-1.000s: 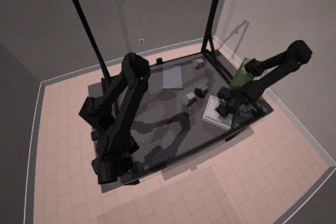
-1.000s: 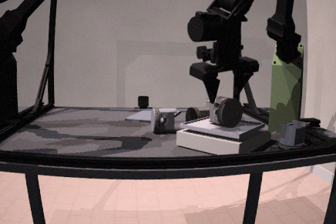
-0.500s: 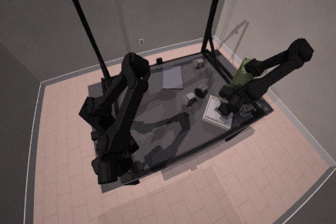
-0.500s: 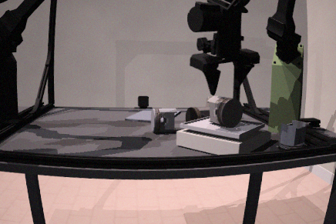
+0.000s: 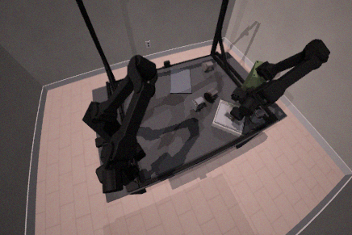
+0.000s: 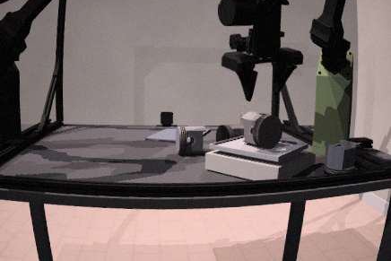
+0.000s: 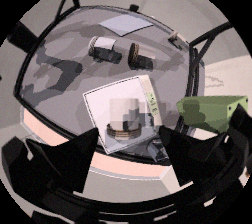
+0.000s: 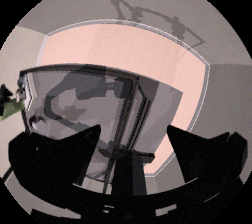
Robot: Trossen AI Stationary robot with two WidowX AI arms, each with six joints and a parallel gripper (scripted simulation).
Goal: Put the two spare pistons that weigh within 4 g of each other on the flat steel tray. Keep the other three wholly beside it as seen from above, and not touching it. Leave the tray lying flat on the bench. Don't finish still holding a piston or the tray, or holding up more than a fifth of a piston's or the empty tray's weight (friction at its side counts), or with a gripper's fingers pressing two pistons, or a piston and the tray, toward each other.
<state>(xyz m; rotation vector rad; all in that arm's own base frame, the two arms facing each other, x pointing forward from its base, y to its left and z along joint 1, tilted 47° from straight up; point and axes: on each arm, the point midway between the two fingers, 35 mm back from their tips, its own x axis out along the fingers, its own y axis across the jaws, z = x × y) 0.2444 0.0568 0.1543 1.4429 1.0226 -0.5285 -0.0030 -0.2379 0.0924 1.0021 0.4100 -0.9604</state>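
The white scale pan lies 10 mm behind my left hand and 150 mm below it. Round my left hand: flat grey steel tray: 420 mm behind, 170 mm to the right, 190 mm below; then piston: 470 mm behind, 70 mm to the left, 160 mm below.
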